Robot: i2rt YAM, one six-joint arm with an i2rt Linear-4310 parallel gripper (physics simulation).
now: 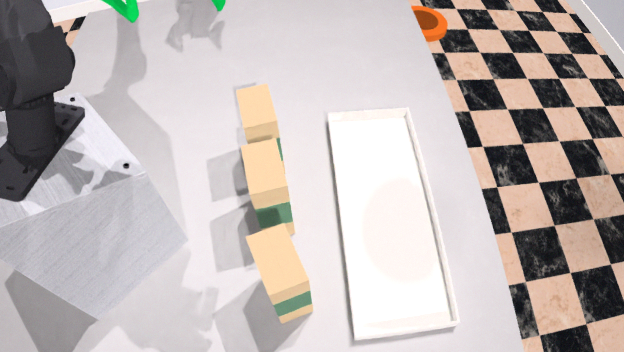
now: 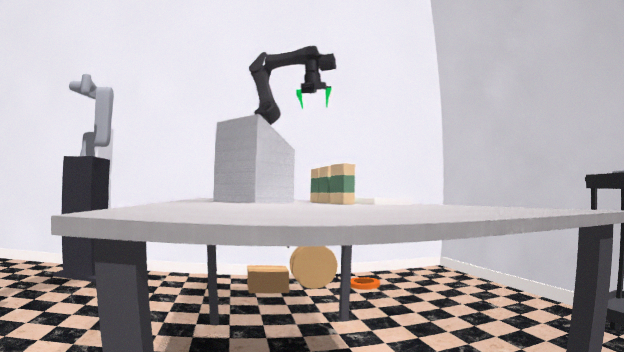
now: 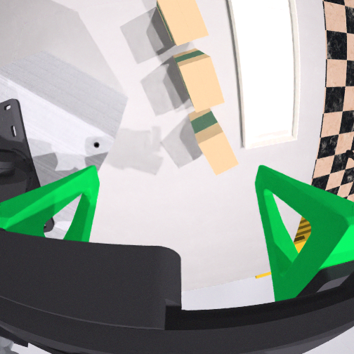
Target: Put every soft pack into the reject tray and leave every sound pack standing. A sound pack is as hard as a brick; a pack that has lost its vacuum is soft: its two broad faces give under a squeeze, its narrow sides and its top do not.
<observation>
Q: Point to a white reject tray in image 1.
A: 399, 281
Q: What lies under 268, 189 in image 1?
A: A pack.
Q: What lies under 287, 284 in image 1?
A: A pack.
</observation>
